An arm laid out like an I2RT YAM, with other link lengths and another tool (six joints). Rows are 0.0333 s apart.
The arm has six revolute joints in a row. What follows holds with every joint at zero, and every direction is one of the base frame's.
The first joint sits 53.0 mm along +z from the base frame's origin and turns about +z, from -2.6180 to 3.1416 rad.
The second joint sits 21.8 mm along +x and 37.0 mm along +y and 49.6 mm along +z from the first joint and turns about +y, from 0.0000 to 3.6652 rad.
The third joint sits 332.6 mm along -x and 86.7 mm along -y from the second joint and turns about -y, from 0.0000 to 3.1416 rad.
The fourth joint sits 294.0 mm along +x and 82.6 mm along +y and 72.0 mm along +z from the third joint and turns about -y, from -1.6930 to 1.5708 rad.
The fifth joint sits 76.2 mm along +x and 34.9 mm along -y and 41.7 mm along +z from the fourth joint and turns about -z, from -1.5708 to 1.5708 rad.
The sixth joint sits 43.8 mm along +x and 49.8 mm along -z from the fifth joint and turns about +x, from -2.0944 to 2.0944 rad.
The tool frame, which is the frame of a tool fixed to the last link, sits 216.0 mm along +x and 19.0 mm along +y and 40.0 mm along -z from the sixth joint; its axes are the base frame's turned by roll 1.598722, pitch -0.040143 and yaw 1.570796 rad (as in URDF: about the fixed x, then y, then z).
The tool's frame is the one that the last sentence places.
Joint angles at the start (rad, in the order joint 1, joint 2, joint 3, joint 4, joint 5, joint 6):
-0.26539, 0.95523, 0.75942, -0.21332, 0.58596, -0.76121
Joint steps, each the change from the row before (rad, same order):
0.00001, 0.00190, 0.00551, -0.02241, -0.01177, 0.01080
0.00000, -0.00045, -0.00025, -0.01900, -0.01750, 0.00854
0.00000, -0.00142, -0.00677, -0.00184, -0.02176, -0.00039
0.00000, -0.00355, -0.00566, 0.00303, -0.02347, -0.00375
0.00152, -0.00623, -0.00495, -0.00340, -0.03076, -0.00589
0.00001, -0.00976, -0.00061, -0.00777, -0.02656, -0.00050
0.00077, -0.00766, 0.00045, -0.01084, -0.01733, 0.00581
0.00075, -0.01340, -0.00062, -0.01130, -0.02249, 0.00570
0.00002, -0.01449, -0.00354, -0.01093, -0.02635, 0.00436
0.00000, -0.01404, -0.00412, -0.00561, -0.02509, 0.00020
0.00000, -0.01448, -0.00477, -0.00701, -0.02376, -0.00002
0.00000, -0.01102, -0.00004, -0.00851, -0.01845, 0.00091
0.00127, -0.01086, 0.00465, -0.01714, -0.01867, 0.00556
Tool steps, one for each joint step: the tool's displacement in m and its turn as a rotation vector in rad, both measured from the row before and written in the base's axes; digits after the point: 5 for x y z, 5 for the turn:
0.00002, 0.00295, -0.00404, 0.01596, 0.00901, 0.00709
0.00031, 0.00408, -0.00584, 0.01719, 0.01007, 0.01280
0.00248, 0.00417, -0.00499, 0.01079, 0.00473, 0.01974
0.00339, 0.00425, -0.00247, 0.00735, -0.00101, 0.02252
0.00362, 0.00646, -0.00305, 0.00982, 0.00244, 0.03144
0.00211, 0.00563, -0.00030, 0.01057, -0.00405, 0.02407
0.00060, 0.00447, -0.00082, 0.01196, -0.00299, 0.01403
0.00053, 0.00576, 0.00025, 0.01307, -0.00748, 0.01866
0.00037, 0.00647, -0.00105, 0.01422, -0.00560, 0.02193
0.00087, 0.00593, 0.00000, 0.00963, -0.00712, 0.02248
0.00019, 0.00584, -0.00048, 0.00925, -0.00527, 0.02141
0.00011, 0.00462, 0.00080, 0.00773, -0.00494, 0.01627
-0.00048, 0.00555, 0.00102, 0.01238, -0.00339, 0.01583

